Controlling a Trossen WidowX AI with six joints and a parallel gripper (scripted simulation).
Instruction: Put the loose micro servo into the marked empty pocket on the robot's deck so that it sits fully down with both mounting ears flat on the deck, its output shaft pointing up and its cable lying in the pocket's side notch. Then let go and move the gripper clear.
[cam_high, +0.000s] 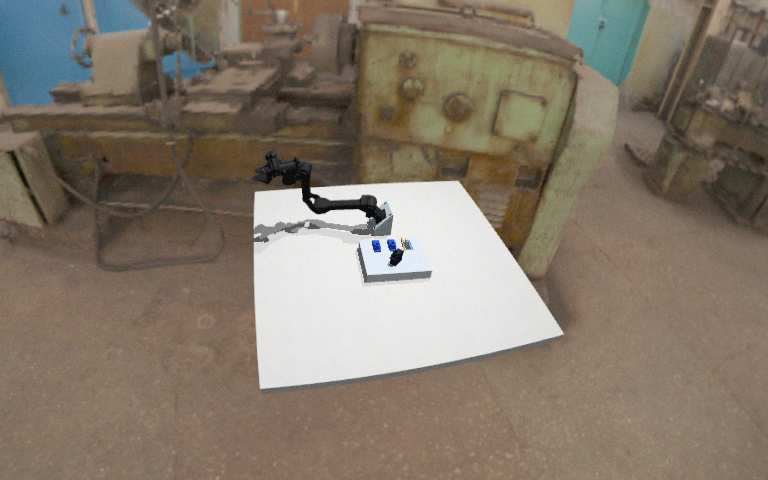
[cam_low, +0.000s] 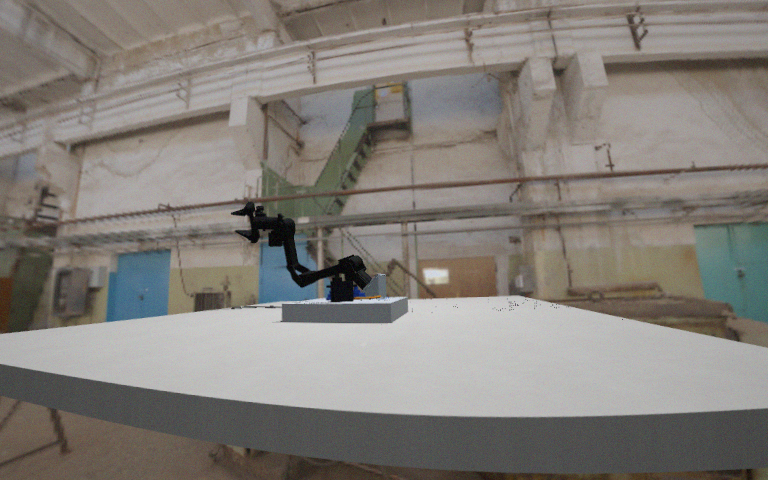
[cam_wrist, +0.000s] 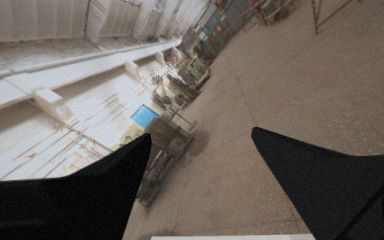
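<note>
Now: the light grey deck 210 mm ahead of my gripper tip, 650 mm to the left of it and 350 mm below it.
</note>
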